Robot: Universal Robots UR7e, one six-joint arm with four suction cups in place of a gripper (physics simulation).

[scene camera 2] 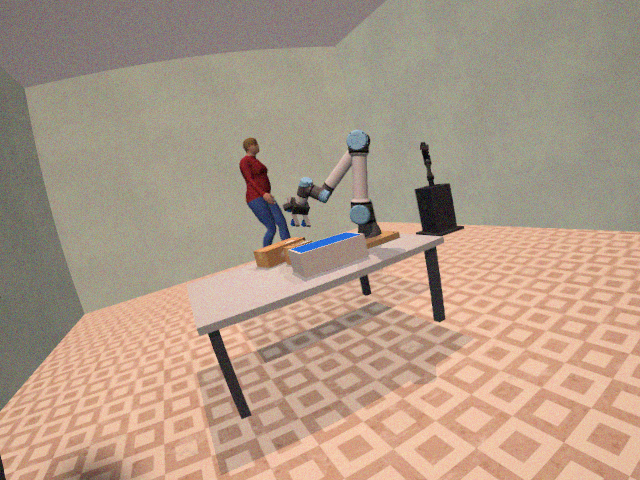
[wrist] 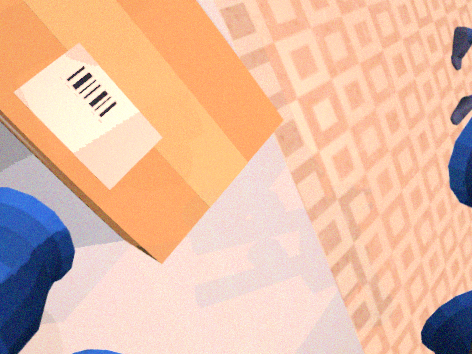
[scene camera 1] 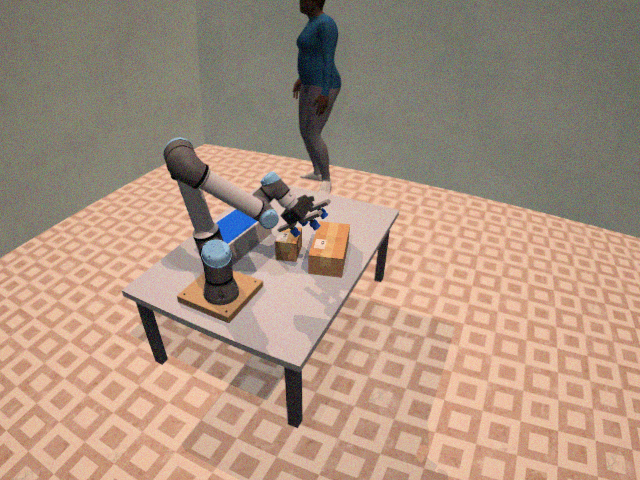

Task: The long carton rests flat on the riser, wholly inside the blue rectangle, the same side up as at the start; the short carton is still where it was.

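Frame: origin at the arm's base, x right, y ahead, z up, level; millimetres.
Seen in the pictures: hand at its tool point: (wrist: 272, 294) (scene camera 1: 311, 225); arm's base at its link origin: (scene camera 2: 369, 235) (scene camera 1: 221, 293).
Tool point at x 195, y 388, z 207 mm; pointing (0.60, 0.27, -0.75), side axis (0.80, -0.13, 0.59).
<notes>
Pixels of each thing's top centre, then the offset from my tool point to it. Level surfaces: height alone.
- long carton at its top centre: (wrist: 82, 11) (scene camera 1: 330, 238) (scene camera 2: 279, 244) dx +15, dy +147, dz -137 mm
- short carton at its top centre: (scene camera 1: 288, 234) (scene camera 2: 297, 244) dx -170, dy +69, dz -137 mm
- pale riser at its top centre: (scene camera 1: 234, 223) (scene camera 2: 325, 241) dx -438, dy -21, dz -120 mm
- blue rectangle at its top centre: (scene camera 1: 234, 223) (scene camera 2: 325, 241) dx -438, dy -21, dz -120 mm
- table at its surface level: dz -240 mm
The long carton (scene camera 1: 331, 252) (scene camera 2: 269, 255) (wrist: 197, 107) lies flat on the table, its tape and barcode label facing up. The short carton (scene camera 1: 285, 250) stands beside it, on the riser side; in scene camera 2 it is mostly hidden behind the riser. The pale riser (scene camera 1: 249, 241) (scene camera 2: 330, 259) bears the blue rectangle (scene camera 1: 236, 225) (scene camera 2: 330, 241) on its top, with no carton on it. My gripper (scene camera 1: 309, 222) (scene camera 2: 300, 223) has its suction off and holds nothing. Its four blue cups hang above the cartons, apart from them; some show at the wrist view's edges.
The arm's wooden base plate (scene camera 1: 244, 298) (scene camera 2: 386, 237) is at one end of the table (scene camera 1: 273, 330) (scene camera 2: 227, 291). A person in blue (scene camera 1: 316, 56) stands beyond the table, and one in red (scene camera 2: 254, 178) shows behind it. A black pedestal (scene camera 2: 435, 209) with a small arm stands farther off.
</notes>
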